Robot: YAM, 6 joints.
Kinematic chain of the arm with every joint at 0, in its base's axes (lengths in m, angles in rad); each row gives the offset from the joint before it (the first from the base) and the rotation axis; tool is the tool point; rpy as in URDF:
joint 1: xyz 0 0 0.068 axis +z
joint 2: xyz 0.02 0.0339 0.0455 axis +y
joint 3: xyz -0.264 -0.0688 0 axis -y
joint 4: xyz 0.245 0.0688 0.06 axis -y
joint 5: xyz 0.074 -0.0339 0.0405 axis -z
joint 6: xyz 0.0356 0 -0.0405 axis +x
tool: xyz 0 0 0 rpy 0 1.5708 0
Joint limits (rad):
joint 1: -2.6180..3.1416
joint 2: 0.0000..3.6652
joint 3: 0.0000..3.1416
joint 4: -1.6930..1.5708
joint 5: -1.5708..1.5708
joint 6: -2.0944..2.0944
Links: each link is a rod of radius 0.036 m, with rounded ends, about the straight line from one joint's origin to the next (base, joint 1, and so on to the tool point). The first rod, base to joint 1, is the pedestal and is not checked.
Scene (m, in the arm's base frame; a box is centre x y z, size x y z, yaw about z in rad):
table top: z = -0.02
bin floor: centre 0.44 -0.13 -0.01 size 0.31 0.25 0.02 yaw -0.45
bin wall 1: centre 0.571 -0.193 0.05 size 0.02 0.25 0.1 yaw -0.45
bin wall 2: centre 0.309 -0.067 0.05 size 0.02 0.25 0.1 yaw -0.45
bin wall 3: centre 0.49 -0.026 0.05 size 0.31 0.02 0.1 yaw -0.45
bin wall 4: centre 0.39 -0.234 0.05 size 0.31 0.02 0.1 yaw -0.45
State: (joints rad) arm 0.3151 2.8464 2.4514 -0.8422 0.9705 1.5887
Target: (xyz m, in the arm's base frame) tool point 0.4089 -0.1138 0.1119
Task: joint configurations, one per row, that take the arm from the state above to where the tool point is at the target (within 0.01 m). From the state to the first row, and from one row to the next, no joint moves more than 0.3 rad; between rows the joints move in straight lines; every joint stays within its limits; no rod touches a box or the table.
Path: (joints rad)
1: 0.2784 2.5773 2.6239 -0.6278 1.0059 1.5865
2: 0.2417 2.3082 2.7965 -0.4134 1.0413 1.5843
3: 0.2051 2.0391 2.9691 -0.1990 1.0767 1.5822
4: 0.1684 1.7700 3.1416 0.0154 1.1121 1.5800
5: 0.0943 1.8992 2.8773 -0.2488 1.0841 1.5817
6: 0.0202 2.0284 2.6130 -0.5130 1.0562 1.5835
7: -0.0539 2.1576 2.3487 -0.7772 1.0282 1.5852
8: -0.1280 2.2868 2.0844 -1.0414 1.0003 1.5870
9: -0.2021 2.4160 1.8202 -1.3056 0.9723 1.5887

